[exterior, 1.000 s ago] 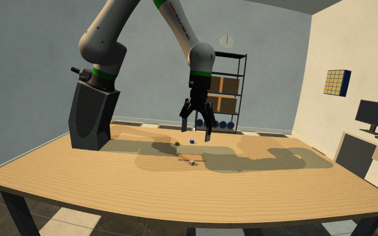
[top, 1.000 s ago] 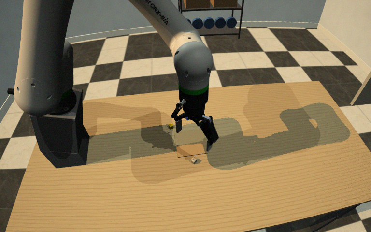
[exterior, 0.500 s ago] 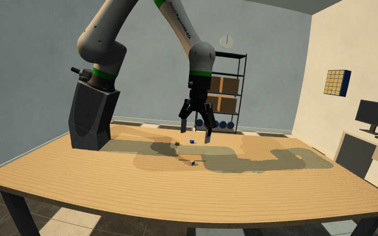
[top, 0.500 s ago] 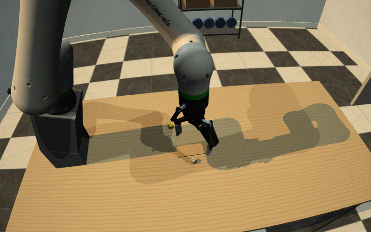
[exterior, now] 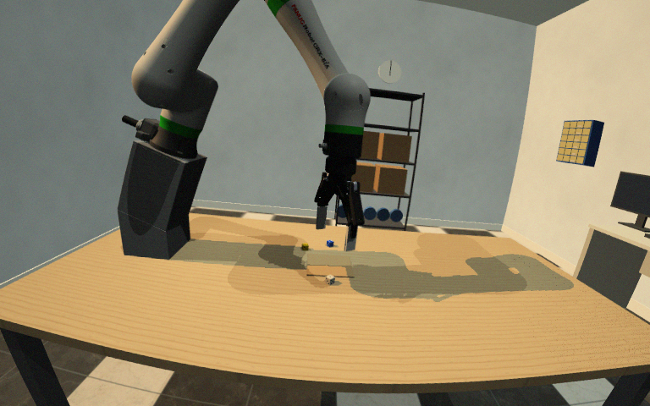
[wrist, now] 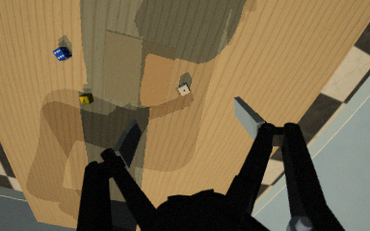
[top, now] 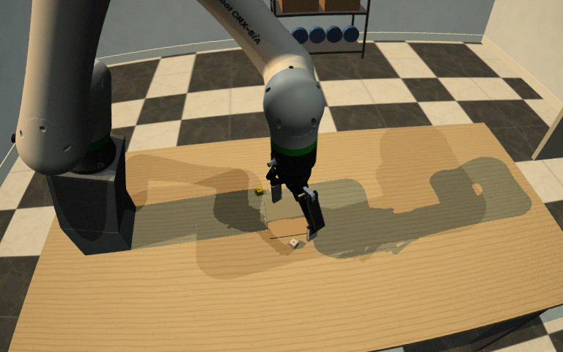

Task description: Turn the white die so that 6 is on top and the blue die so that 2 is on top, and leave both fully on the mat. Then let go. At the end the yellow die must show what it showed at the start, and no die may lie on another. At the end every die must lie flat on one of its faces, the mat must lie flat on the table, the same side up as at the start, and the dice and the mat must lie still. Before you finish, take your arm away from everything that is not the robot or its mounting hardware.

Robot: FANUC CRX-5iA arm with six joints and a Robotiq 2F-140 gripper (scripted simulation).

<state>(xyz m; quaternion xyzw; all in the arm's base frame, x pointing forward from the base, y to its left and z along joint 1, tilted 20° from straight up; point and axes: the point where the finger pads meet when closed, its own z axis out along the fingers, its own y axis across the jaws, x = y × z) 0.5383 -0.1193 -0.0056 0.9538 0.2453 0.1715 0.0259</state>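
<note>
The white die is 13 cm below my hand. Also, from my hand: blue die: 26 cm to the left, 13 cm below, 1 cm ahead; then tan mat: 14 cm below, 10 cm to the left; then yellow die: 21 cm to the left, 13 cm below, 8 cm behind.
</note>
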